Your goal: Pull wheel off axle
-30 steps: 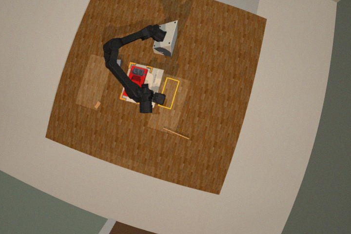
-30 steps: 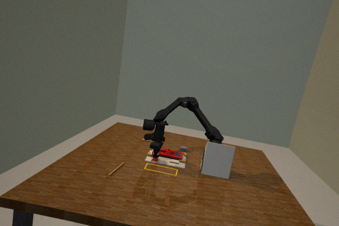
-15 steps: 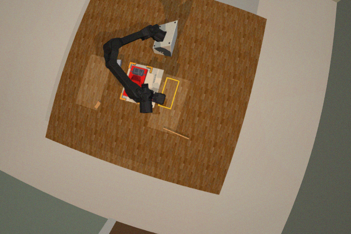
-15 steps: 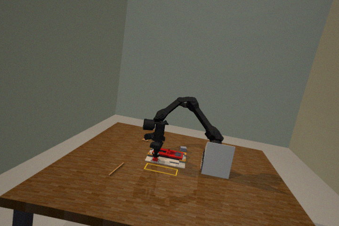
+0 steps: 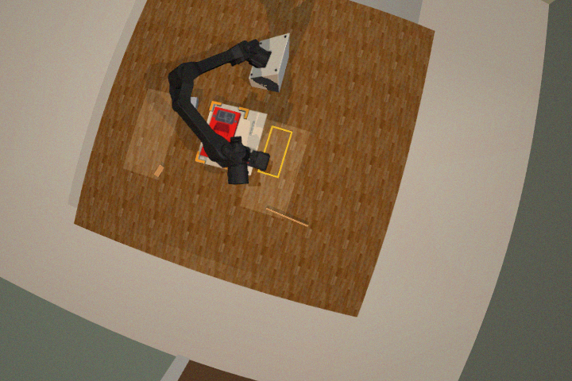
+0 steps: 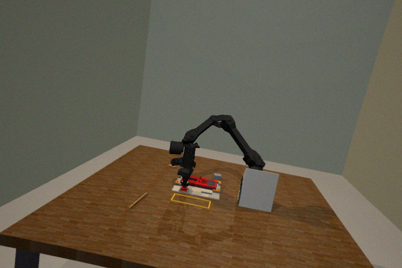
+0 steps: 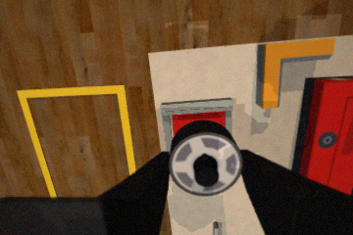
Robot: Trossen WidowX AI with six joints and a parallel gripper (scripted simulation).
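The wheel lies right at my gripper tip. From my gripper tip the other things lie so: thin wooden stick 16 cm ahead, 23 cm to the left, 4 cm below; small wooden block 17 cm ahead, 32 cm to the right, 4 cm below; small grey cube 13 cm behind, 29 cm to the right, 3 cm below.
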